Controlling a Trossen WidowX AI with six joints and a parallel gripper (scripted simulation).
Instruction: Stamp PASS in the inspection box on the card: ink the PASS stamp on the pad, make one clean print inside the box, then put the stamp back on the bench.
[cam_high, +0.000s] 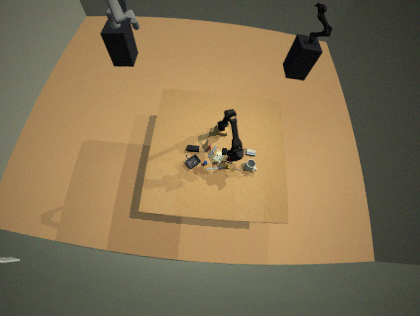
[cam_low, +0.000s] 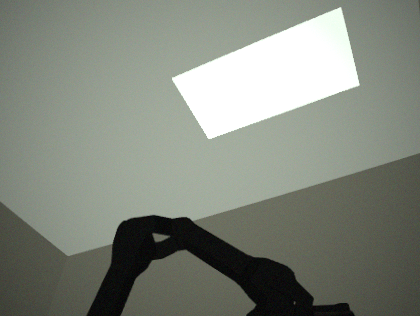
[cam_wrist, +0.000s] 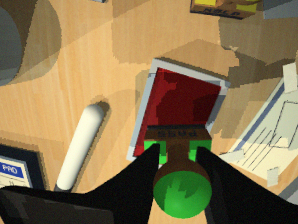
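My gripper tip is now 5 cm above the red ink pad. Also, from my gripper tip: white cylinder 11 cm to the left, 6 cm behind, 4 cm below; then white card 10 cm to the right, 5 cm below, 1 cm behind; then yellow block 9 cm ahead, 3 cm to the right, 3 cm below.
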